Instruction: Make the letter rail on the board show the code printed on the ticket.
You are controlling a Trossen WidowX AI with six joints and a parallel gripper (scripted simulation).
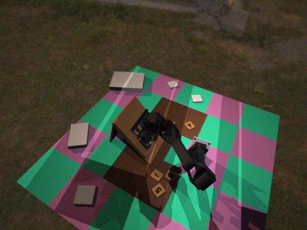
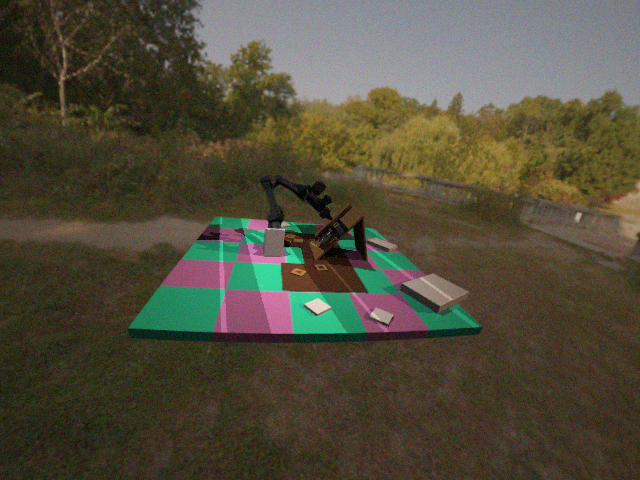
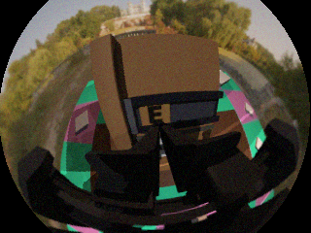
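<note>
My gripper tip is now 230 mm to the left of the letter tile, 190 mm above it and 110 mm past it. The rest, counted from my gripper tip: white ticket: 100 mm below, 20 mm behind, 10 mm to the right; then beige block: 440 mm ahead, 190 mm below, 90 mm to the left.
</note>
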